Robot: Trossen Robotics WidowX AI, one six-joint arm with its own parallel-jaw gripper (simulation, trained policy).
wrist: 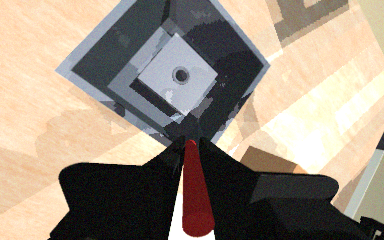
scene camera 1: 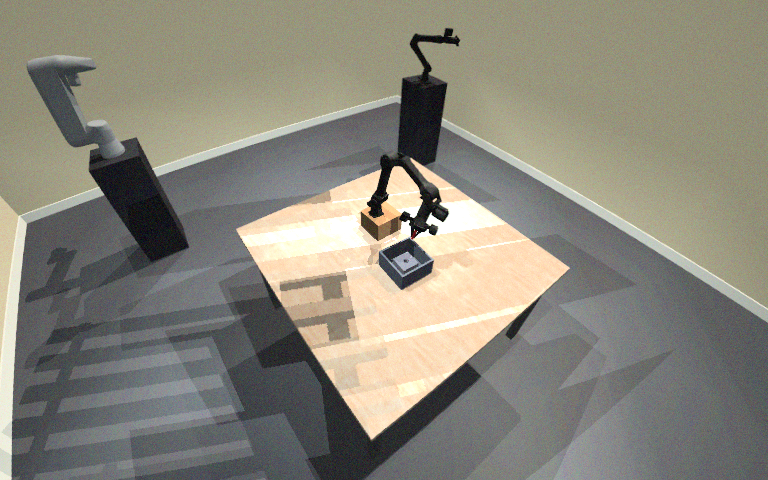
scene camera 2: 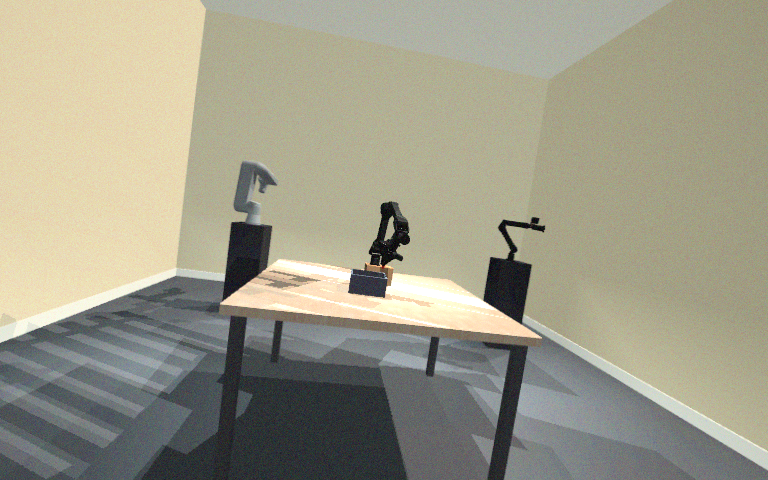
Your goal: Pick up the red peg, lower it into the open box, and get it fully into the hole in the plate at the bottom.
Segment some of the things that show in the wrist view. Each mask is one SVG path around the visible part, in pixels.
The gripper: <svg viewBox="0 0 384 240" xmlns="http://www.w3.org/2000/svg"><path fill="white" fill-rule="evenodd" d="M200 137L199 157L215 220L215 227L213 229L215 240L371 240L350 219L345 217L330 203L339 190L338 182L332 177L311 173L253 171L207 138ZM186 136L181 135L160 154L143 165L76 162L63 168L58 175L58 181L69 210L49 234L51 238L47 240L168 240L183 168Z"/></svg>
A red peg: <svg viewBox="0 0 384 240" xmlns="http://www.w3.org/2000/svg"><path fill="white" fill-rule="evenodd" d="M187 140L183 162L182 229L190 237L201 238L213 231L215 220L197 144L193 140Z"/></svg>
A pale grey plate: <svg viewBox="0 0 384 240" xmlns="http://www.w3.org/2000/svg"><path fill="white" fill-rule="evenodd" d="M176 33L137 78L145 88L182 116L186 116L218 74Z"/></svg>
